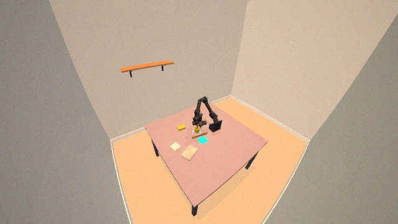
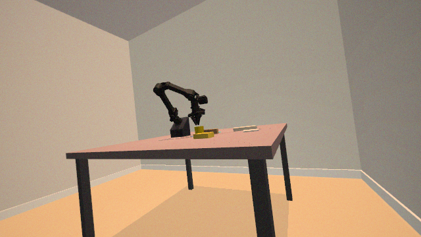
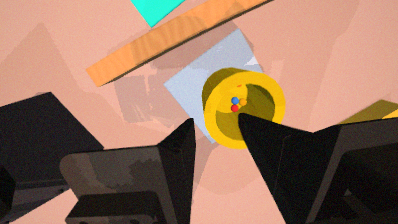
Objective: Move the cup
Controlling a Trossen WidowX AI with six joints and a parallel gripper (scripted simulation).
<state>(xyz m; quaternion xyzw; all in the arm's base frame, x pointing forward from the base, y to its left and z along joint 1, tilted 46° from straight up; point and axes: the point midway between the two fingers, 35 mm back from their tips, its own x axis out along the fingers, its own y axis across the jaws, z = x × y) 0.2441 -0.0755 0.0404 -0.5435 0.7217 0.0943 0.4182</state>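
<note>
The yellow cup is 5 cm below my gripper tip, 2 cm to the right of it and 2 cm ahead of it. The rest, counted from my gripper tip: pale blue pad 9 cm below, 2 cm ahead, 1 cm to the right; small marble 7 cm below, 3 cm to the right, 3 cm ahead; orange wooden bar 7 cm to the left, 7 cm below, 3 cm ahead.
</note>
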